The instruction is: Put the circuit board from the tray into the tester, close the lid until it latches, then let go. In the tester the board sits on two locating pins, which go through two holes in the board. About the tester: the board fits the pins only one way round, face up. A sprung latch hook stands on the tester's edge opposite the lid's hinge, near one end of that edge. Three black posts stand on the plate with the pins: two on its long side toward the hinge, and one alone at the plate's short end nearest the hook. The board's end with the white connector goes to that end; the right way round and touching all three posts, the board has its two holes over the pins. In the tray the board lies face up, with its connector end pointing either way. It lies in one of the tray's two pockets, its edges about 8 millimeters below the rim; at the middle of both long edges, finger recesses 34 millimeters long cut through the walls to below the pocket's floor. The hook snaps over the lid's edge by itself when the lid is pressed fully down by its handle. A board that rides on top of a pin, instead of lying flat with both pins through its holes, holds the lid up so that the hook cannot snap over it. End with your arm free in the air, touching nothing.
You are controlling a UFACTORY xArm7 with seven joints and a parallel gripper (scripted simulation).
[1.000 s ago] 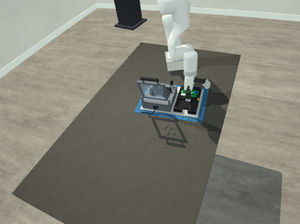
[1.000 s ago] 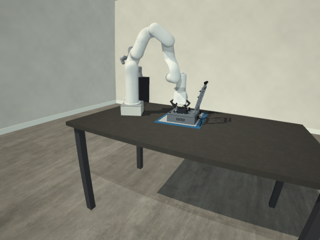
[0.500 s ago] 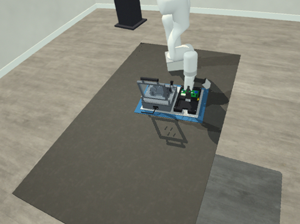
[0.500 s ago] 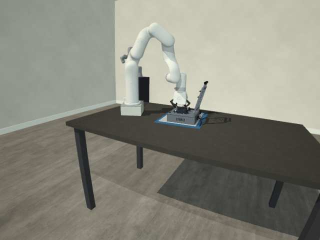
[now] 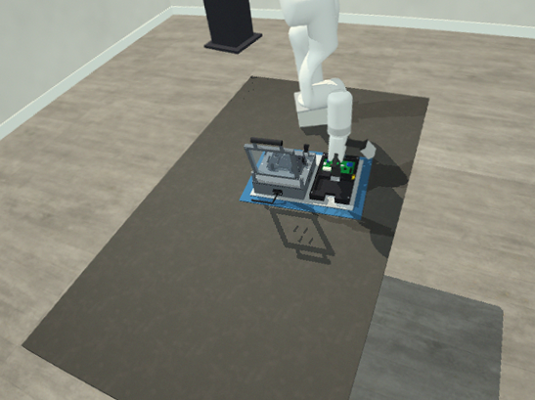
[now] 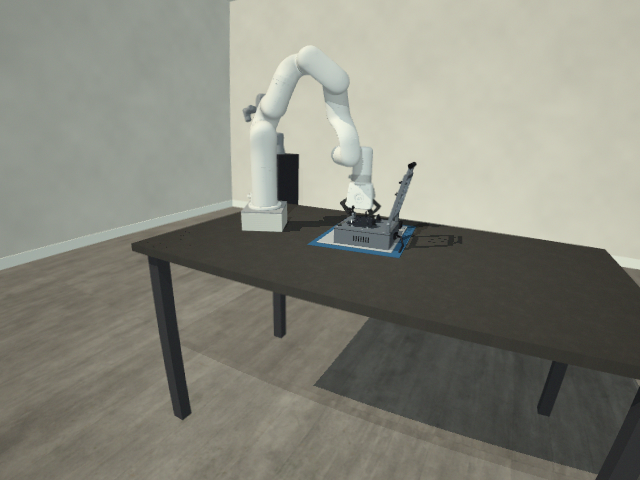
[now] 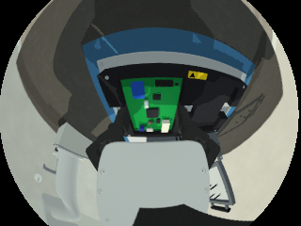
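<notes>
My hand is right at the green circuit board. Round my hand: tester plate (14 cm to the right, 11 cm ahead, 5 cm above); tester (12 cm ahead, 10 cm to the right, 9 cm above); latch hook (11 cm to the right, 6 cm above, 3 cm ahead).
</notes>
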